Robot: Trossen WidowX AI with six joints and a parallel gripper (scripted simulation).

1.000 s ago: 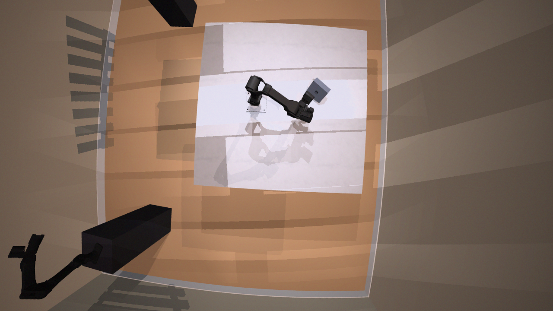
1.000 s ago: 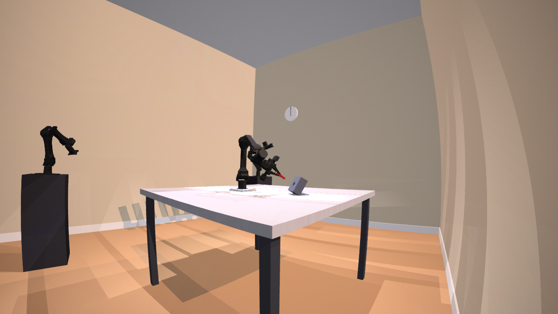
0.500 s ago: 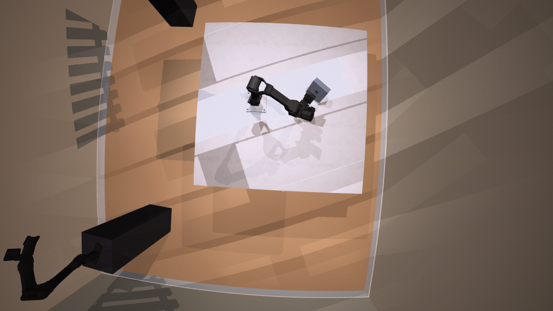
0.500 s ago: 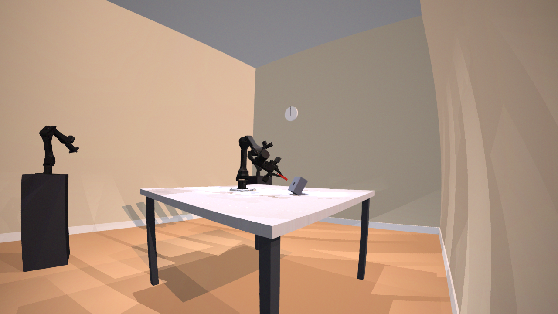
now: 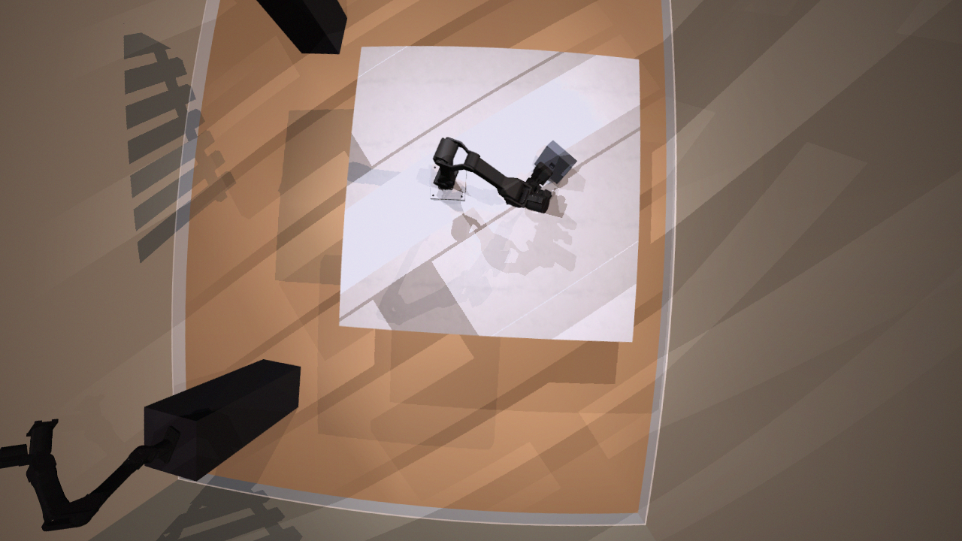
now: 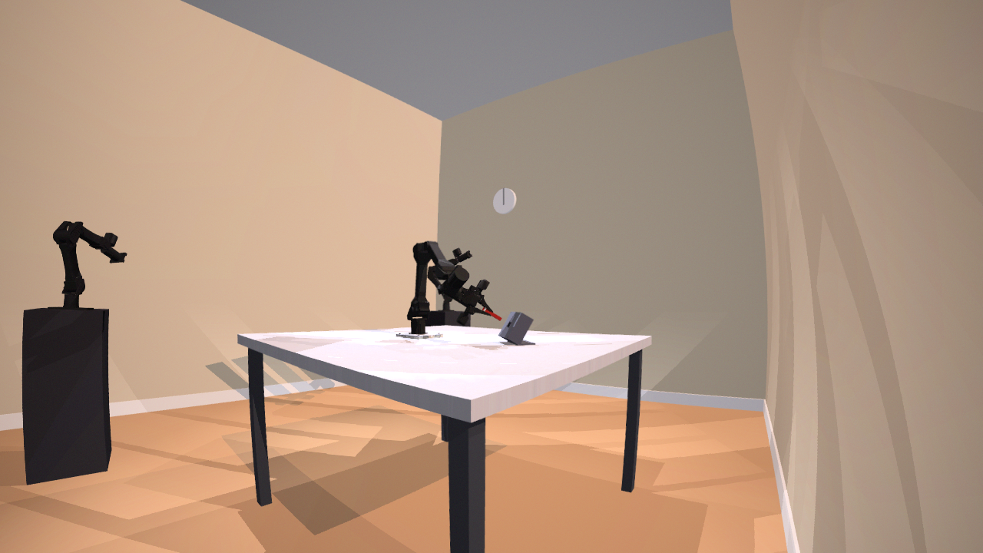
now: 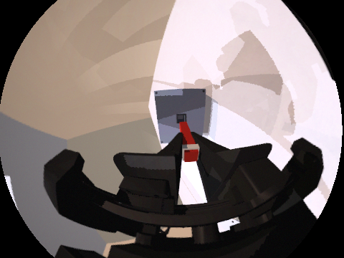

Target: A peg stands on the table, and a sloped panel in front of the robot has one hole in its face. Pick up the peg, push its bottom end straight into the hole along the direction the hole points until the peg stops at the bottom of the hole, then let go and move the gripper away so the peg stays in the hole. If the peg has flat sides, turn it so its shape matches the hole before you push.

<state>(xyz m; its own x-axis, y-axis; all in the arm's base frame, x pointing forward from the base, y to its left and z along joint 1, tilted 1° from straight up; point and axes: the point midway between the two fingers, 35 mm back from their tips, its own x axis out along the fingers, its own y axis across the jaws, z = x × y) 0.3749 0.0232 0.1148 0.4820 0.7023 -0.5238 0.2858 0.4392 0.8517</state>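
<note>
My gripper tip is 5 cm short of the grey sloped panel, 8 cm to the right of it and 5 cm above it. Round my gripper tip: red peg 1 cm behind, 1 cm to the right, 1 cm above.
</note>
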